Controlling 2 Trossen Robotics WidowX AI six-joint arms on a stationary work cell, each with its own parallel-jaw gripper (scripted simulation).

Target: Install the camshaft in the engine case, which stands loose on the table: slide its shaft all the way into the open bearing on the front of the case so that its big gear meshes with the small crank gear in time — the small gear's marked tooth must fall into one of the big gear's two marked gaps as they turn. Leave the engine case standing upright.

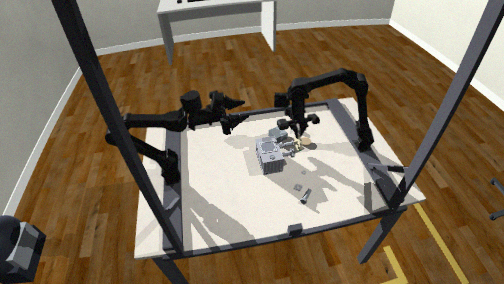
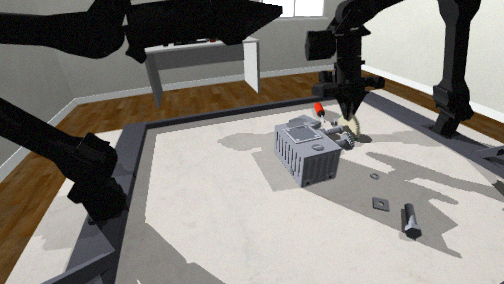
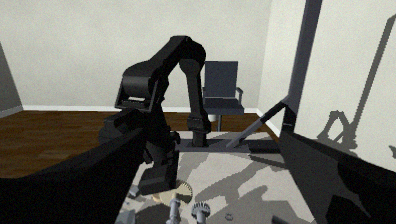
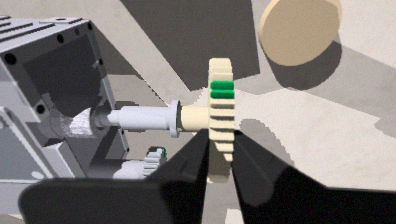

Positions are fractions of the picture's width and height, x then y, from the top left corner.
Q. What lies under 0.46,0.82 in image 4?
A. My right gripper.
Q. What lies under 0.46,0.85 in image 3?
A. A camshaft.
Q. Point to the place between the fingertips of my left gripper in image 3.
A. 0.54,0.61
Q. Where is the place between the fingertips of my left gripper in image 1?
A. At 0.49,0.38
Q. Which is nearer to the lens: the camshaft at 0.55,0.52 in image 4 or the grey engine case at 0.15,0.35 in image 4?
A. The camshaft.
